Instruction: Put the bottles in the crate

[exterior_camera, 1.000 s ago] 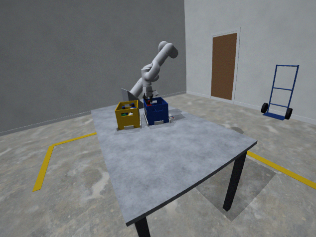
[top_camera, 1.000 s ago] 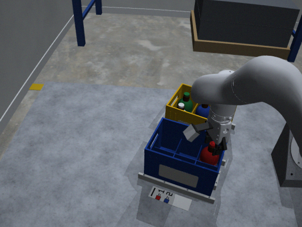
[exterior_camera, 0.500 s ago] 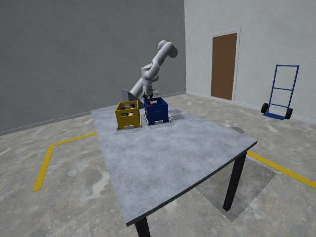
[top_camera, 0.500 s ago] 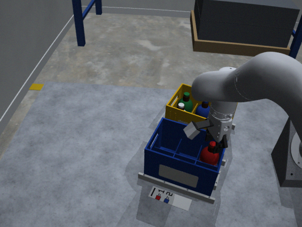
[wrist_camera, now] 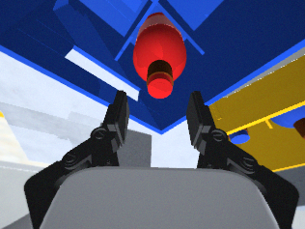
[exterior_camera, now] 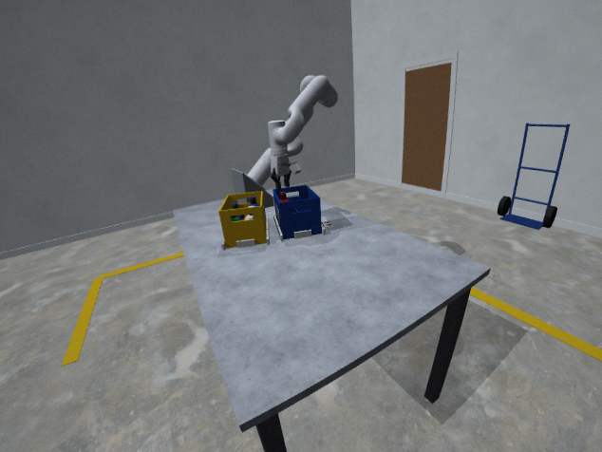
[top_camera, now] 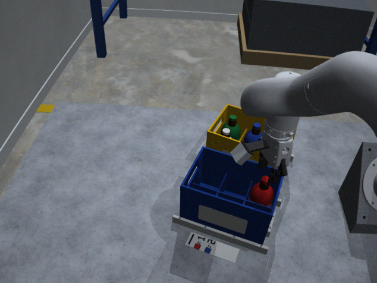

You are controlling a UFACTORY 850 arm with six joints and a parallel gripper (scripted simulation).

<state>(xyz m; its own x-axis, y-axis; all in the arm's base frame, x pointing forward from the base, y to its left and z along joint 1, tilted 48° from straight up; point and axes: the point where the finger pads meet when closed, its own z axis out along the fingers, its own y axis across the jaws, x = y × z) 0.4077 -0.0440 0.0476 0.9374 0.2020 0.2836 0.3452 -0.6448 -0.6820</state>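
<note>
Now: the red-label bottle 11 cm below my hand. From my hand the other things lie so: white-capped bottle (22 cm to the right, 11 cm below, 11 cm ahead); blue crate (12 cm below, 10 cm ahead, 1 cm to the left); yellow crate (23 cm to the right, 12 cm below, 2 cm ahead).
</note>
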